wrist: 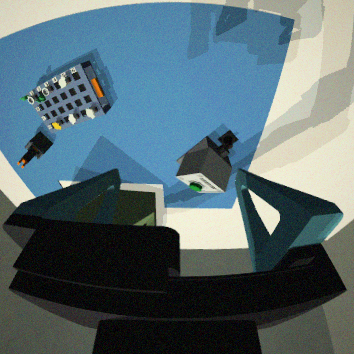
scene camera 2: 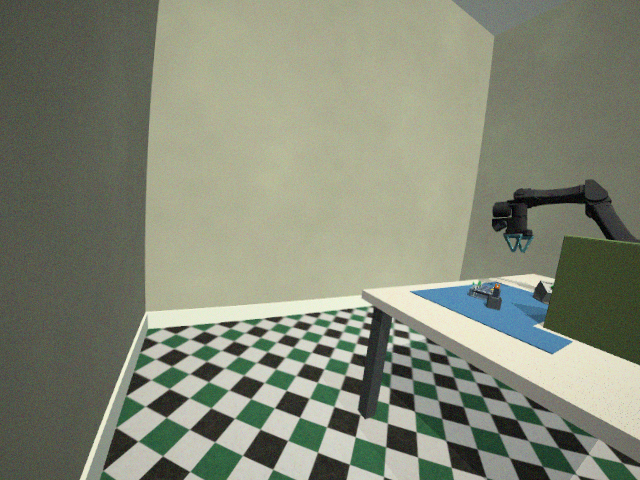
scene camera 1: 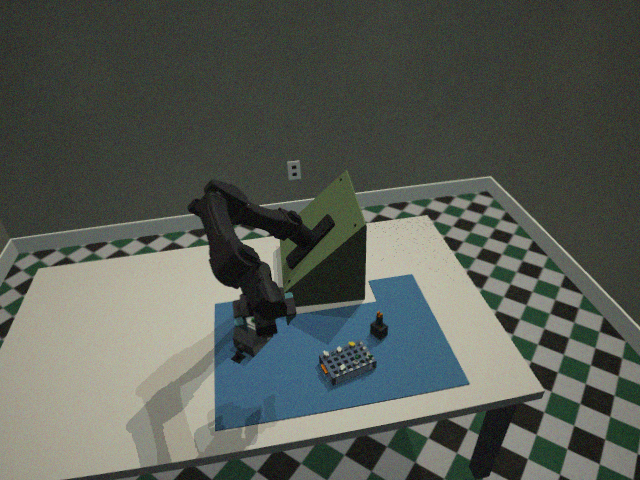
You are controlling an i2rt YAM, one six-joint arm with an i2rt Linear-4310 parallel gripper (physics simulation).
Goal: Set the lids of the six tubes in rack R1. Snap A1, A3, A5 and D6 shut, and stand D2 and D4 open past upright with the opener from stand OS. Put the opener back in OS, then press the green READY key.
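Where they show: gripper, fingertip midpoint: (wrist: 177, 174) (scene camera 2: 518, 252); arm's base at its link origin: (scene camera 2: 626, 288) (scene camera 1: 310, 242).
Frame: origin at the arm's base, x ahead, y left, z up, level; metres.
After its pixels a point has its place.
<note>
Rack R1 (scene camera 1: 347, 361) @[x 0.378, y 0.004, z -0.127 m] (scene camera 2: 483, 292) @[x 0.355, y 0.066, z -0.120 m] (wrist: 67, 97) @[x 0.380, y -0.009, z -0.119 m] stands on the blue mat. In the wrist view, A1 (wrist: 31, 100) @[x 0.390, y 0.062, z -0.113 m] and A3 (wrist: 45, 92) @[x 0.397, y 0.023, z -0.111 m] show open rings with green lids beside them. A5 (wrist: 62, 82) @[x 0.407, y -0.019, z -0.107 m], D4 (wrist: 72, 119) @[x 0.346, y -0.011, z -0.107 m] and D6 (wrist: 90, 113) @[x 0.352, y -0.049, z -0.105 m] have white lids, D2 (wrist: 56, 126) @[x 0.337, y 0.028, z -0.107 m] a yellow one; their exact angles are unclear. The orange-tipped opener (scene camera 1: 379, 315) @[x 0.297, y 0.121, z -0.067 m] (scene camera 2: 496, 287) @[x 0.292, y 0.128, z -0.075 m] (wrist: 27, 156) @[x 0.293, y 0.119, z -0.086 m] stands in stand OS (scene camera 1: 378, 330) @[x 0.307, y 0.116, z -0.115 m] (scene camera 2: 494, 302) @[x 0.285, y 0.137, z -0.125 m] (wrist: 41, 143) @[x 0.296, y 0.109, z -0.126 m]. The green READY key (wrist: 195, 186) @[x 0.210, y -0.212, z -0.077 m] is on a grey box (scene camera 1: 249, 341) @[x 0.261, y -0.240, z -0.098 m] (scene camera 2: 541, 292) @[x 0.240, y -0.199, z -0.111 m] (wrist: 207, 162) @[x 0.260, y -0.231, z -0.086 m]. My gripper (scene camera 2: 519, 251) @[x 0.349, y -0.188, z 0.034 m] (wrist: 177, 174) @[x 0.349, y -0.188, z 0.034 m] is open, empty and high above the box's area.
A green sloped block (scene camera 1: 338, 273) @[x 0.130, y 0.051, z -0.033 m] (scene camera 2: 594, 289) @[x 0.050, y 0.145, z -0.002 m] (wrist: 137, 202) @[x 0.113, y -0.072, z -0.113 m] carries the arm's base behind the blue mat (scene camera 1: 413, 356) @[x 0.396, y 0.186, z -0.149 m] (scene camera 2: 454, 304) @[x 0.367, y 0.243, z -0.149 m] (wrist: 150, 75) @[x 0.389, y -0.144, z -0.149 m]. A small black part (scene camera 1: 238, 356) @[x 0.270, y -0.277, z -0.139 m] (wrist: 228, 138) @[x 0.270, y -0.278, z -0.144 m] sits beside the grey box. The white table's edge (scene camera 1: 361, 436) @[x 0.565, y -0.018, z -0.182 m] runs along the front.
</note>
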